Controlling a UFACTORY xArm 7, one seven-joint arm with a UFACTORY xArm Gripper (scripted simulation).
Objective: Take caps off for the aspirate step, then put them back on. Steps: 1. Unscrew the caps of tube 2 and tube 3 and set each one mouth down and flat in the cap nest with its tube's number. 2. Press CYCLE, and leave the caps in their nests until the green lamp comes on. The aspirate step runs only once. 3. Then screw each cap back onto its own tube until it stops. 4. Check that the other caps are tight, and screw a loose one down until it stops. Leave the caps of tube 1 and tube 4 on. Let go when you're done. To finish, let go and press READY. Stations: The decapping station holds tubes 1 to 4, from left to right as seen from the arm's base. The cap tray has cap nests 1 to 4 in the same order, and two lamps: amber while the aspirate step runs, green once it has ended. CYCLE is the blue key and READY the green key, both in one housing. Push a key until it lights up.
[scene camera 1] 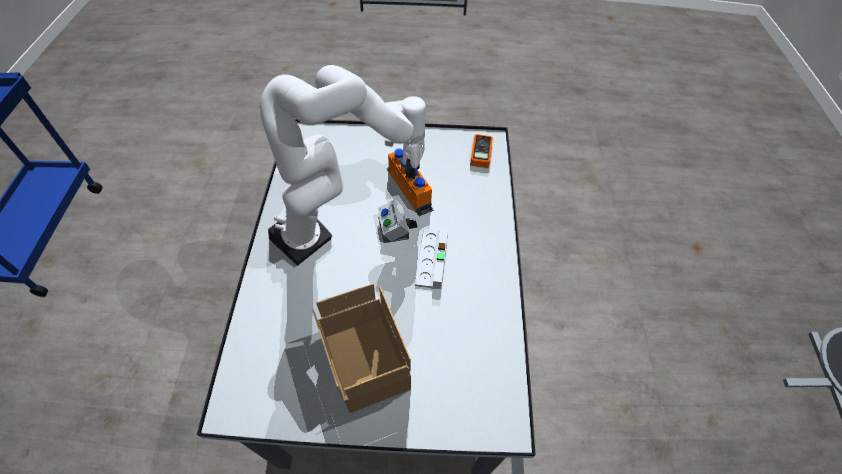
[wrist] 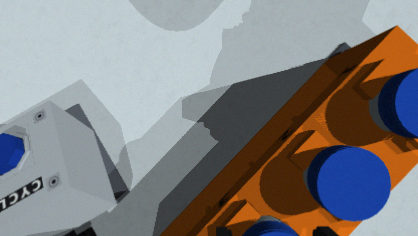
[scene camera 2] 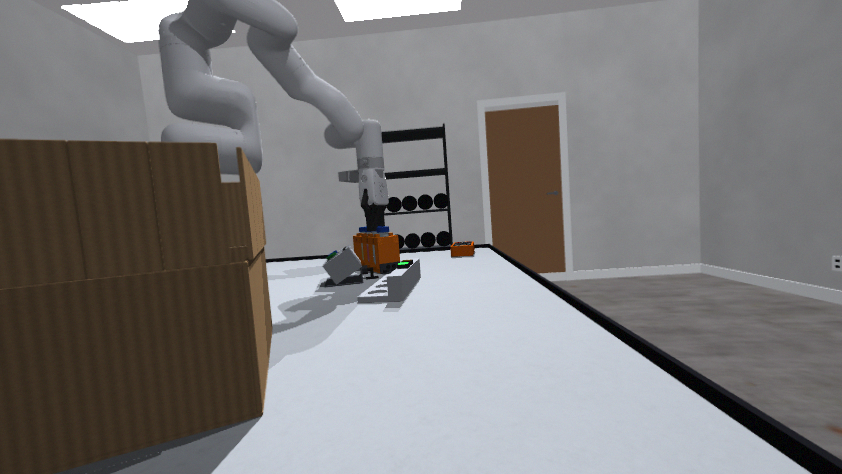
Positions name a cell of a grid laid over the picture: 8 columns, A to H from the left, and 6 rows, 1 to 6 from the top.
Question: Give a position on a cardboard box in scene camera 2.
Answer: At B5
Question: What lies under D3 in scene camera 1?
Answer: A grey key housing.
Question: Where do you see a blue cap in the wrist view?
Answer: G5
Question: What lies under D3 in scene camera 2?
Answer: My gripper.
